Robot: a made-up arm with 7 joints. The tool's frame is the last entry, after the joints.
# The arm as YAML. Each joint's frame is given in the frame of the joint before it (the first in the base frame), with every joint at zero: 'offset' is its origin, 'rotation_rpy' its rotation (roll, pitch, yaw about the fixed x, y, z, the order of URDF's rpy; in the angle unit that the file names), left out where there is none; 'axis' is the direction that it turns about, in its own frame. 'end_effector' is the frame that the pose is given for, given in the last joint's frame.
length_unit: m
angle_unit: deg
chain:
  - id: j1
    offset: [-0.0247, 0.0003, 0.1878]
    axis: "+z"
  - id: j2
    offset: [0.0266, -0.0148, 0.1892]
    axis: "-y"
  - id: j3
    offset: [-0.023, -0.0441, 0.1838]
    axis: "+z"
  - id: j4
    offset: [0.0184, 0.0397, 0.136]
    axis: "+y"
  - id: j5
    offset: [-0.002, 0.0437, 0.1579]
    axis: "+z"
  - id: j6
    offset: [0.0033, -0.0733, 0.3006]
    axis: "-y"
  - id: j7
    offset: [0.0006, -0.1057, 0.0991]
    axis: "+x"
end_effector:
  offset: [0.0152, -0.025, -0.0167]
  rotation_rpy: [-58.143, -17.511, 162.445]
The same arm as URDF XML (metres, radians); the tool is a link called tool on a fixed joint. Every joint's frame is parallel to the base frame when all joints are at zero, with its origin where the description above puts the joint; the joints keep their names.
<robot name="arm">
<joint name="j1" type="continuous"><parent link="base"/><child link="link1"/><origin xyz="-0.0247 0.0003 0.1878" rpy="0.0000 0.0000 0.0000"/><axis xyz="0 0 1"/></joint>
<joint name="j2" type="continuous"><parent link="link1"/><child link="link2"/><origin xyz="0.0266 -0.0148 0.1892" rpy="0.0000 0.0000 0.0000"/><axis xyz="0 -1 0"/></joint>
<joint name="j3" type="continuous"><parent link="link2"/><child link="link3"/><origin xyz="-0.0230 -0.0441 0.1838" rpy="0.0000 0.0000 0.0000"/><axis xyz="0 0 1"/></joint>
<joint name="j4" type="continuous"><parent link="link3"/><child link="link4"/><origin xyz="0.0184 0.0397 0.1360" rpy="0.0000 0.0000 0.0000"/><axis xyz="0 1 0"/></joint>
<joint name="j5" type="continuous"><parent link="link4"/><child link="link5"/><origin xyz="-0.0020 0.0437 0.1579" rpy="0.0000 0.0000 0.0000"/><axis xyz="0 0 1"/></joint>
<joint name="j6" type="continuous"><parent link="link5"/><child link="link6"/><origin xyz="0.0033 -0.0733 0.3006" rpy="0.0000 0.0000 0.0000"/><axis xyz="0 -1 0"/></joint>
<joint name="j7" type="continuous"><parent link="link6"/><child link="link7"/><origin xyz="0.0006 -0.1057 0.0991" rpy="0.0000 0.0000 0.0000"/><axis xyz="1 0 0"/></joint>
<joint name="tool_joint" type="fixed"><parent link="link7"/><child link="tool"/><origin xyz="0.0152 -0.0250 -0.0167" rpy="-1.0148 -0.3056 2.8352"/></joint>
<link name="base"/>
<link name="link1"/>
<link name="link2"/>
<link name="link3"/>
<link name="link4"/>
<link name="link5"/>
<link name="link6"/>
<link name="link7"/>
<link name="tool"/>
</robot>

